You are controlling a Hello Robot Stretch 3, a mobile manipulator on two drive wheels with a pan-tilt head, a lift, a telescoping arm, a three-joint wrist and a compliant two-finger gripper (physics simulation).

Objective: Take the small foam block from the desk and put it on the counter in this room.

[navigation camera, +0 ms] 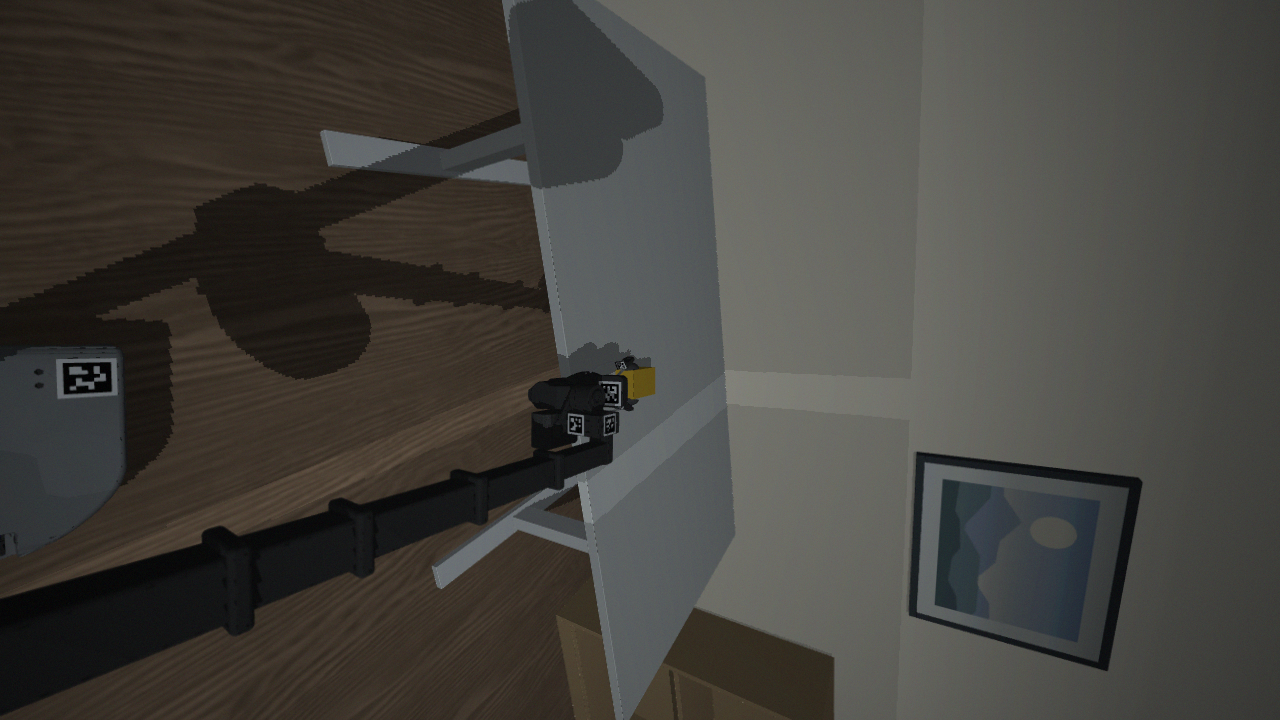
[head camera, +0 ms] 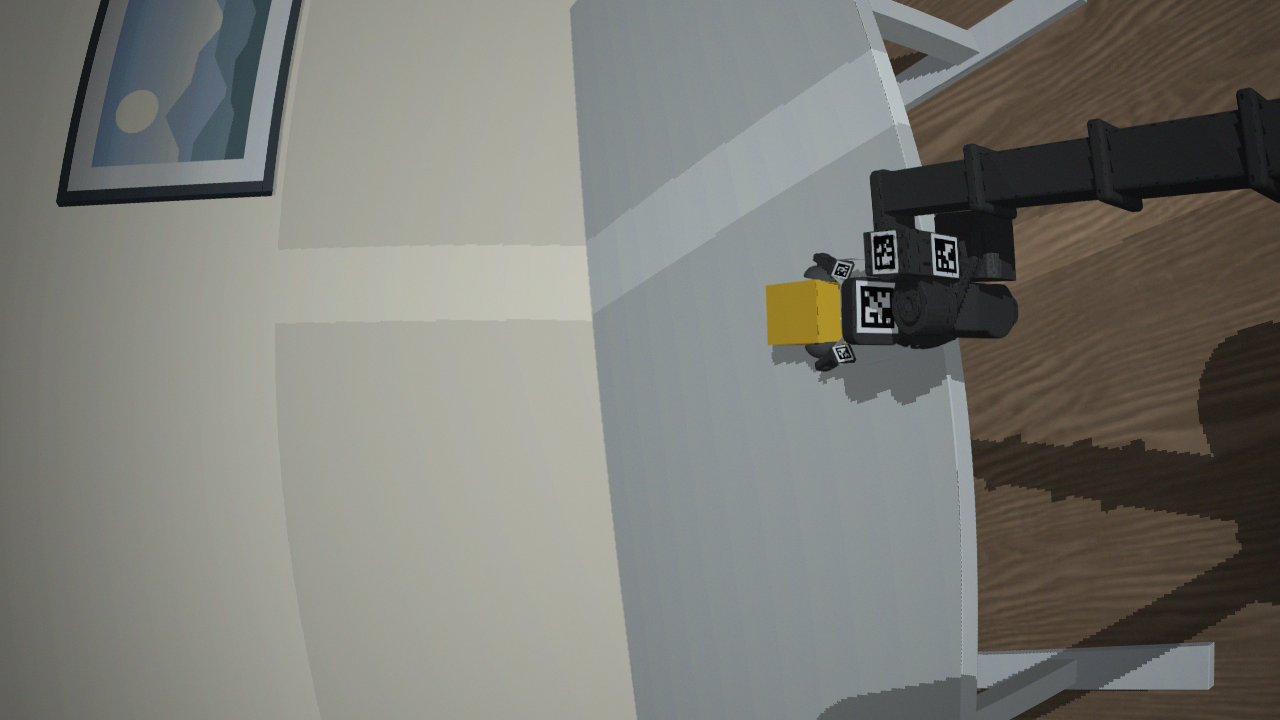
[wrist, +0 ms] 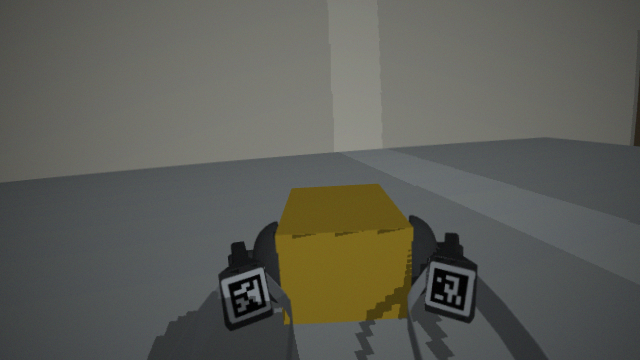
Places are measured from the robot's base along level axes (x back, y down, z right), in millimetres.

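Pixels of known places: gripper, between the fingertips: (navigation camera: 633, 383) (head camera: 813, 311).
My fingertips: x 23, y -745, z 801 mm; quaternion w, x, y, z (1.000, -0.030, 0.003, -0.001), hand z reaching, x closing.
Observation:
Behind a point stands the place of what it marks.
The yellow foam block (head camera: 792, 313) @[y -766, x 20, z 808 mm] (navigation camera: 642, 383) @[y -766, x 22, z 801 mm] (wrist: 345, 280) is at the grey desk's top (head camera: 760, 537) @[y -721, x -230, z 927 mm] (navigation camera: 626, 223) @[y -721, x -320, z 801 mm] (wrist: 125, 220), inward from its front edge. It looks upright and low at the surface; its underside is hidden, so I cannot tell whether it touches the desk. My gripper (head camera: 819, 311) @[y -745, x 23, z 801 mm] (navigation camera: 630, 384) @[y -745, x 23, z 801 mm] (wrist: 344, 245) @[y -745, x 23, z 801 mm] is shut on the block, with one dark rounded fingertip pressed against each side, as the wrist view shows. The counter cannot be made out for certain in these views.
A brown cabinet-like unit (navigation camera: 751, 649) @[y -792, x 1056, z 1557 mm] stands past the desk's far end in the navigation view. A pale wall (head camera: 429, 447) @[y -995, x -162, z 1389 mm] with a framed picture (head camera: 179, 89) @[y -1499, x 448, z 1506 mm] (navigation camera: 1020, 555) @[y -1523, x 490, z 1515 mm] rises behind the desk. The desk's splayed legs (head camera: 1136, 667) (navigation camera: 483, 546) reach out over the wooden floor.

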